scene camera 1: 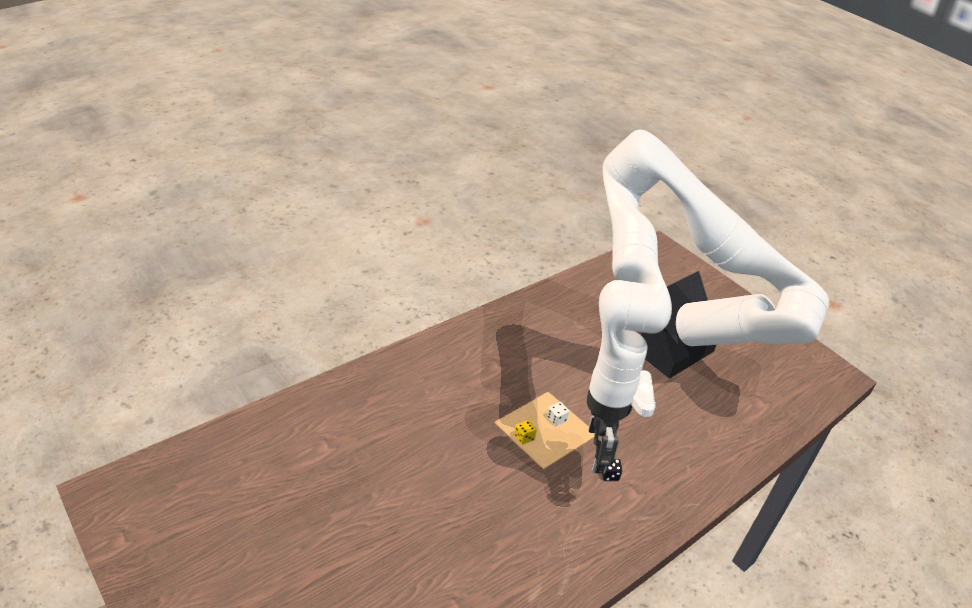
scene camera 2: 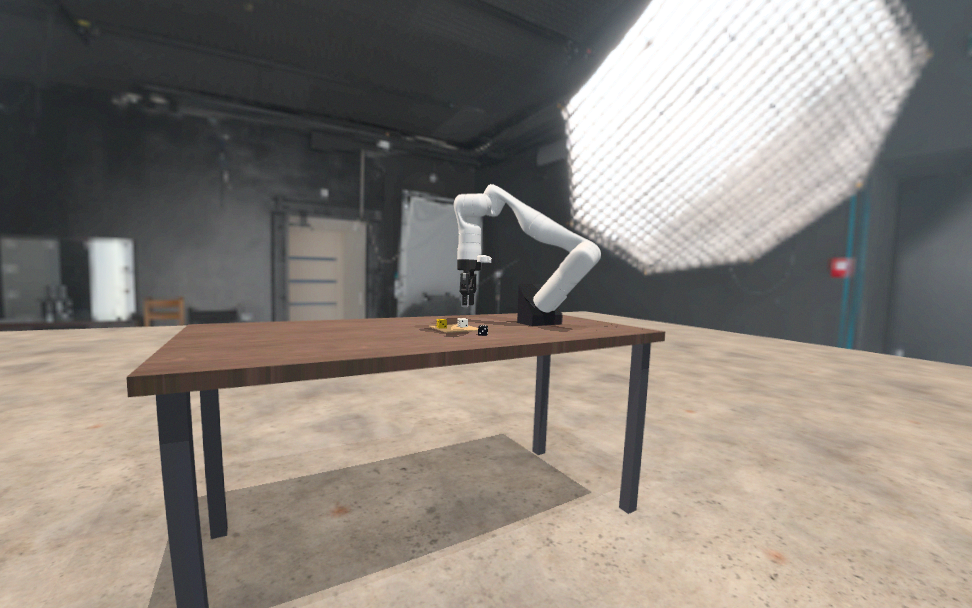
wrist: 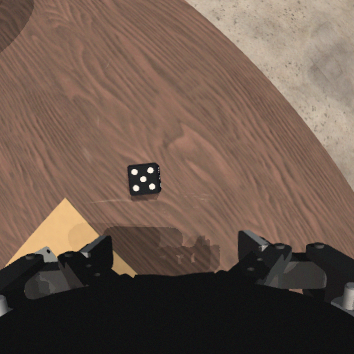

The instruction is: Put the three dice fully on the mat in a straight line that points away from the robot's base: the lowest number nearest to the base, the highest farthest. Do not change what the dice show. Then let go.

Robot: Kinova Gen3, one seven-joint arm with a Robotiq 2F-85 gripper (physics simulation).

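Places are measured from the arm's base along level axes (x ahead, y left, z up), in centimetres.
Pixels of known places: gripper, fingertip midpoint: (scene camera 1: 596, 451) (scene camera 2: 467, 306) (wrist: 174, 247); arm's base, link origin: (scene camera 1: 691, 324) (scene camera 2: 543, 303).
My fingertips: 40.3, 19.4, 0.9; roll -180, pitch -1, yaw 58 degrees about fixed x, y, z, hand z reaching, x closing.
For each thing: its middle in the pictures, then the offset to it from my fingertips, as dx, dy, dz. Level surfaces: height alone.
- black die, body centre: (wrist: 144, 178) (scene camera 1: 611, 469) (scene camera 2: 483, 330) -5.5, +0.1, -8.0
- mat, body centre: (wrist: 69, 277) (scene camera 1: 546, 429) (scene camera 2: 455, 328) -1.0, -14.7, -9.3
- white die, body centre: (wrist: 40, 265) (scene camera 1: 558, 413) (scene camera 2: 462, 322) -4.2, -15.8, -7.6
- yellow die, body centre: (scene camera 1: 525, 432) (scene camera 2: 441, 323) +4.0, -14.6, -7.6
- wooden table, surface height: dz -9.5
The black die (scene camera 1: 612, 470) (scene camera 2: 483, 330) (wrist: 143, 179) lies on the table beside the mat (scene camera 1: 546, 457) (wrist: 59, 227), with five on top. The white die (scene camera 1: 557, 413) (scene camera 2: 462, 323) is on the mat's base side; its top appears to show four. The yellow die (scene camera 1: 525, 432) (scene camera 2: 441, 324) is on the mat farther from the base; its top number is too small to read surely. My gripper (scene camera 1: 602, 467) (scene camera 2: 467, 302) (wrist: 174, 247) is open and empty, well above the table. In the wrist view the black die is ahead of the fingers, left of their middle; the left finger hides part of the mat.
The robot's black base (scene camera 1: 675, 357) (scene camera 2: 539, 315) stands at one end of the wooden table (scene camera 1: 322, 466) (scene camera 2: 286, 344). A long table edge runs beyond the black die, on the side away from the mat. The arm's shadows fall across the mat and table.
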